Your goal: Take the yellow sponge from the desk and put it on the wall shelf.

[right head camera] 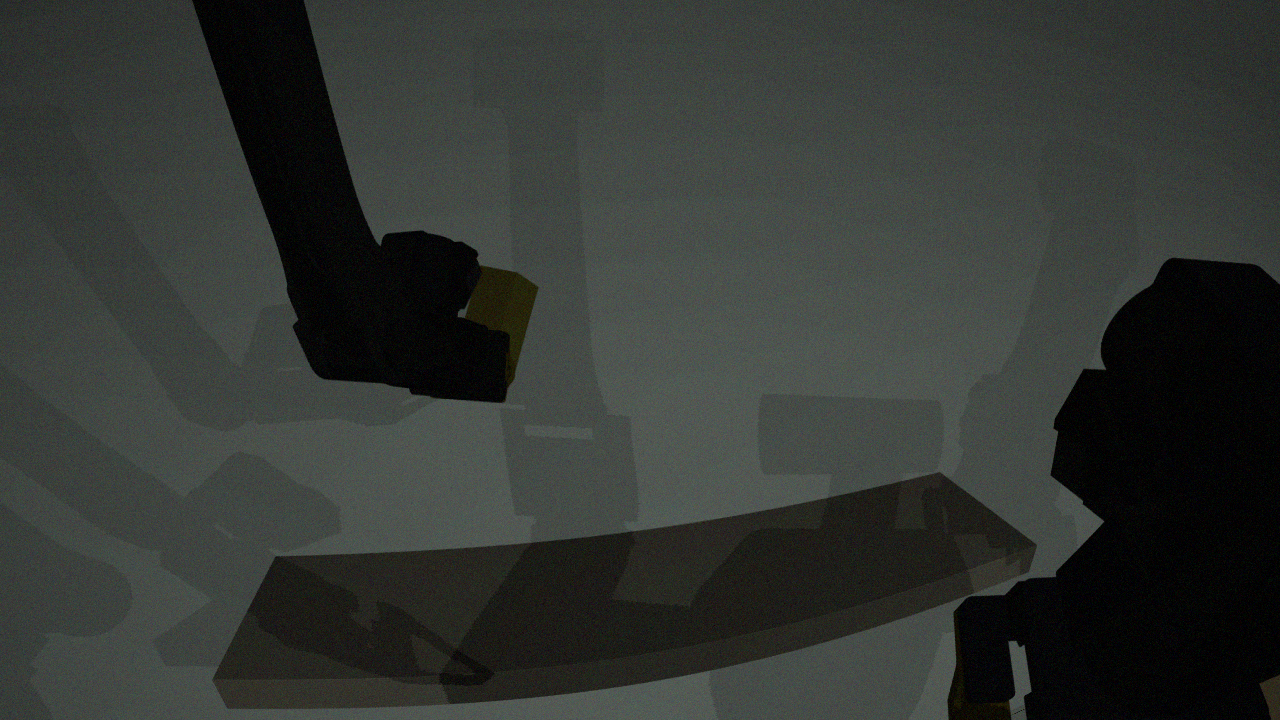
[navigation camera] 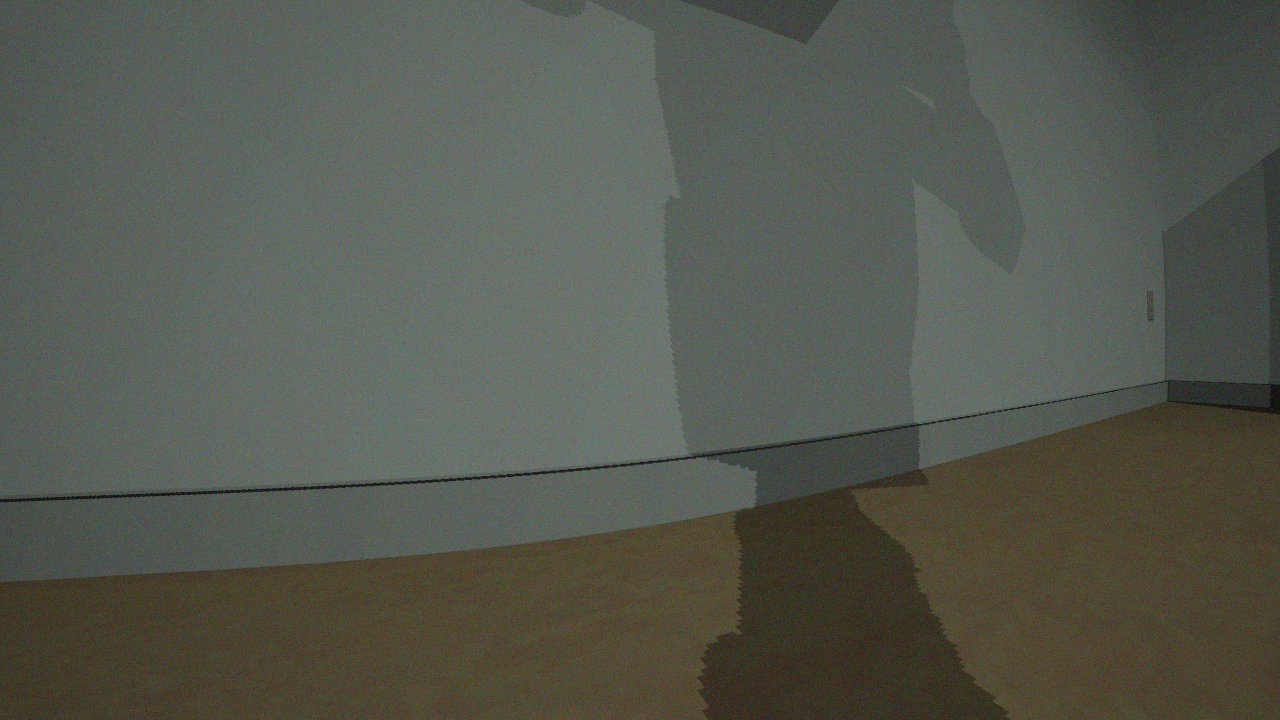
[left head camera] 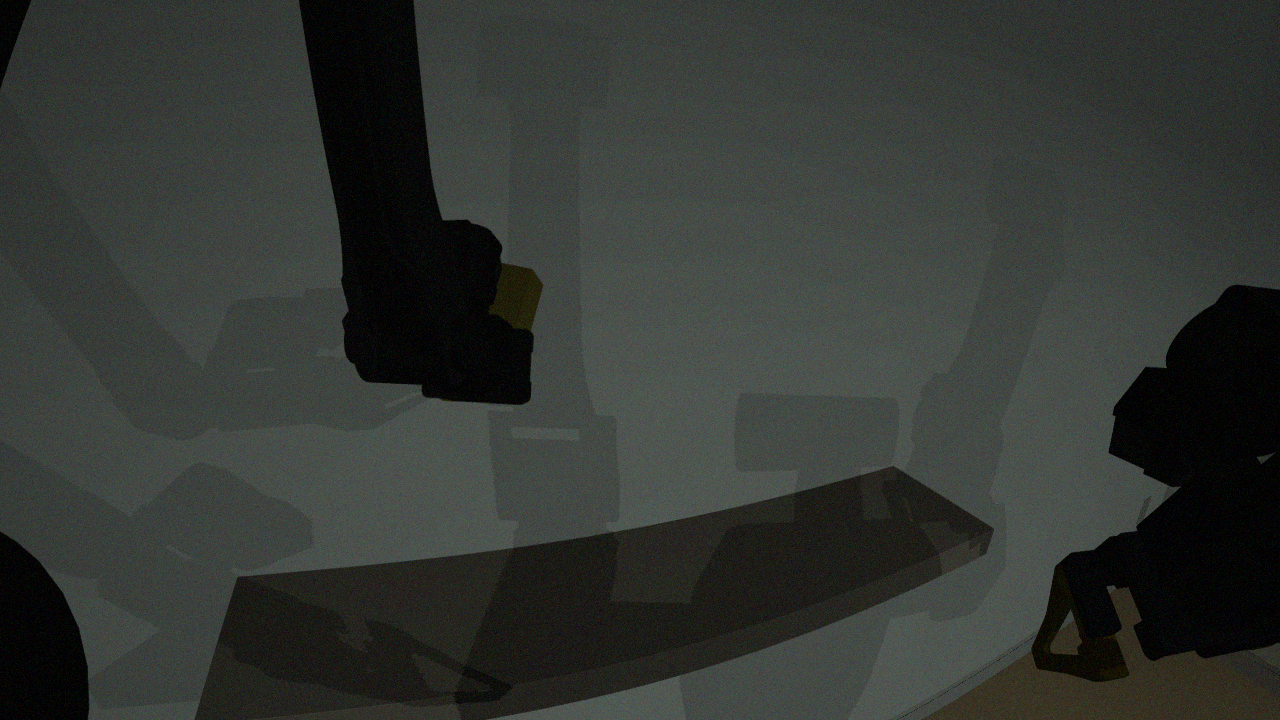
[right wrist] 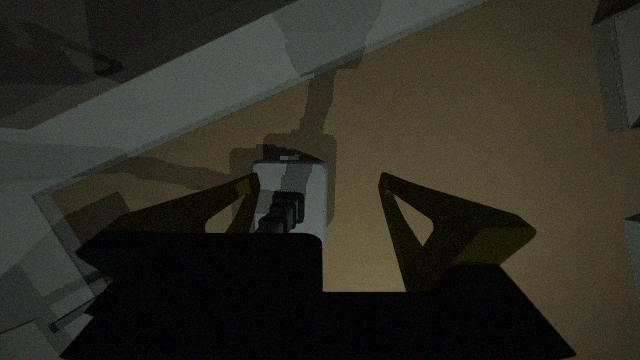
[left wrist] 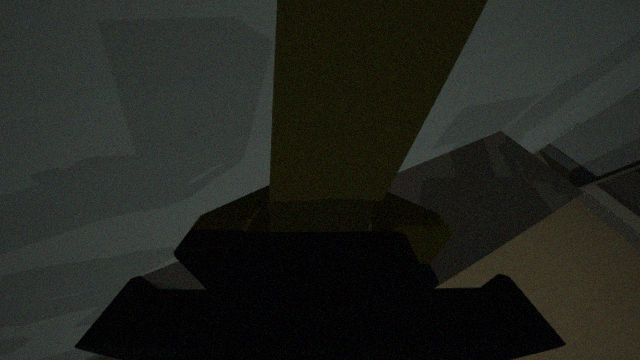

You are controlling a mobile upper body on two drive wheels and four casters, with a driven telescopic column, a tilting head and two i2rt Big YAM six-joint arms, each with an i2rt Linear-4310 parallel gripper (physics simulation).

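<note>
The yellow sponge [left head camera: 519,293] [right head camera: 503,302] [left wrist: 350,100] is held in the air by my left gripper [left head camera: 510,320] [right head camera: 487,317] [left wrist: 319,179], which is shut on it. The sponge juts out past the fingers, and part of it is hidden by them in the head views. The wall shelf [left head camera: 666,573] [right head camera: 698,582] [left wrist: 475,200] [right wrist: 150,45] is a long, dark brown board. In the head views it lies lower in the picture than the sponge, apart from it. My right gripper [left head camera: 1083,626] [right wrist: 319,179] is open and empty, off the shelf's right end in the left head view. The desk cannot be made out.
The grey wall [left head camera: 716,268] [navigation camera: 358,268] stands behind the shelf and carries arm shadows. Tan floor [right wrist: 450,125] [navigation camera: 358,626] shows below. A pale box-shaped part [right wrist: 317,200] of the robot shows between the right fingers. Pale furniture [right wrist: 627,65] stands at the right wrist view's right edge.
</note>
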